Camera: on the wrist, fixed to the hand. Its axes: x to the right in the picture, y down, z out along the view.
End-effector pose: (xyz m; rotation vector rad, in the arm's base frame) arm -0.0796 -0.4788 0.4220 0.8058 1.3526 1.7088
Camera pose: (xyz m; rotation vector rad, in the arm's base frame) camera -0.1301 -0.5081 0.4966 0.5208 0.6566 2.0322
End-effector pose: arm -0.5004 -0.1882 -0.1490 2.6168 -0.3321 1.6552
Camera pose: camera -0.5530 -0.2665 -0.1403 2.1567 -0.8496 1.2346
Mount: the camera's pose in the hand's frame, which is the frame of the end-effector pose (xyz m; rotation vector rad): -0.0010 0.0859 -0.0399 -0.6538 -0.0351 0.0998
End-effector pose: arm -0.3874 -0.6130 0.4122 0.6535 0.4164 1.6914
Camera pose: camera -0.4784 -0.6300 0.4324 0.2201 -0.2029 1.7715
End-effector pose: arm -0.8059 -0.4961 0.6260 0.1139 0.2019 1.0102
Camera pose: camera -0.8864 -0.4515 0.6033 -0.4568 -0.1734 1.1280
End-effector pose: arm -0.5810 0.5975 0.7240 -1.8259 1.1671 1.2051
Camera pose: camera -0.6461 0.5297 0.7358 -2.2073 0.9091 1.8228
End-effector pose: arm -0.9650 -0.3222 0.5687 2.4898 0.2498 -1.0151
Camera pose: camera -0.9132 -0.3801 0.6229 1.8707 0.3730 -0.7752
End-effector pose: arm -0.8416 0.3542 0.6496 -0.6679 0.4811 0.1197
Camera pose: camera -0.8802 0.3967 0.5743 -1.2790 0.4404 0.3924
